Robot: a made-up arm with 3 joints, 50 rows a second.
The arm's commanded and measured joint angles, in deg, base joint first. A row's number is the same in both.
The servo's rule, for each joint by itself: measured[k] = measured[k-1] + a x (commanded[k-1-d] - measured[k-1]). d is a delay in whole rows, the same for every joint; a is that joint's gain. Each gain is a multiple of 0.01, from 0.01 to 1. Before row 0 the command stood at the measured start. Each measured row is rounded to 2 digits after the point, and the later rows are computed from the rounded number. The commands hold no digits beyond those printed.
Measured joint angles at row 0:
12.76 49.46 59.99
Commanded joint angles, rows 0 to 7:
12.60 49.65 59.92
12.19 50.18 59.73
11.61 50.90 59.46
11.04 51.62 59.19
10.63 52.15 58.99
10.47 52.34 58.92
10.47 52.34 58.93
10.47 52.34 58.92
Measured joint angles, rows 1 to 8:
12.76 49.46 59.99
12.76 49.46 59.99
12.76 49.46 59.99
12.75 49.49 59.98
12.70 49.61 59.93
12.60 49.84 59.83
12.46 50.16 59.70
12.30 50.52 59.55
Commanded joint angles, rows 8 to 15:
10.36 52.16 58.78
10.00 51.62 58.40
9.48 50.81 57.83
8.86 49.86 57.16
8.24 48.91 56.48
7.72 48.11 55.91
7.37 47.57 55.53
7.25 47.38 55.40
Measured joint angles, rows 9 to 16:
12.14 50.85 59.42
11.99 51.12 59.32
11.85 51.34 59.24
11.72 51.49 59.14
11.57 51.51 58.98
11.38 51.38 58.74
11.15 51.11 58.41
10.89 50.71 58.00

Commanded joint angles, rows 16 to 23:
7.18 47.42 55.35
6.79 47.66 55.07
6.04 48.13 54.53
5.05 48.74 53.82
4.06 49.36 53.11
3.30 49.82 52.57
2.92 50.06 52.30
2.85 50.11 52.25
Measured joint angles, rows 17 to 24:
10.60 50.24 57.56
10.31 49.76 57.13
10.03 49.33 56.77
9.77 48.99 56.47
9.50 48.75 56.18
9.19 48.64 55.83
8.82 48.66 55.41
8.39 48.79 54.93

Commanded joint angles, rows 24 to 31:
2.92 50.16 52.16
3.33 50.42 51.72
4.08 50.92 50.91
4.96 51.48 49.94
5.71 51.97 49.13
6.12 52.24 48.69
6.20 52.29 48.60
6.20 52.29 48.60
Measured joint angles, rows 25 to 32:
7.93 48.98 54.43
7.48 49.17 53.98
7.06 49.34 53.62
6.69 49.49 53.31
6.39 49.66 52.98
6.18 49.89 52.55
6.07 50.18 52.00
6.04 50.50 51.40

